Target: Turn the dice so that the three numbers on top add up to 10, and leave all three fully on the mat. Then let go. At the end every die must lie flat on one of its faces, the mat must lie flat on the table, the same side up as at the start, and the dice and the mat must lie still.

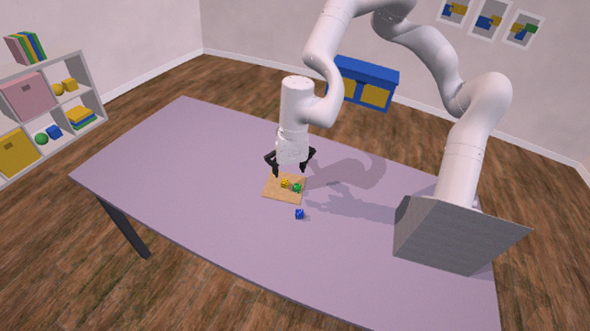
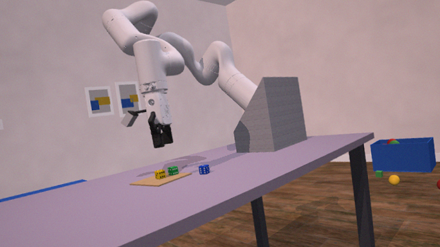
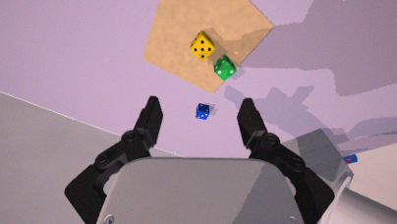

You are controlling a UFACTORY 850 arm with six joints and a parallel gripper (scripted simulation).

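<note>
Right now the blue die is 80 mm behind my hand, 80 mm to the left of it and 100 mm below it. The rest, counted from my hand: tan mat: 20 mm ahead, 20 mm to the right, 110 mm below; green die: 30 mm behind, 20 mm to the right, 100 mm below; yellow die: 20 mm ahead, 20 mm to the right, 100 mm below.
</note>
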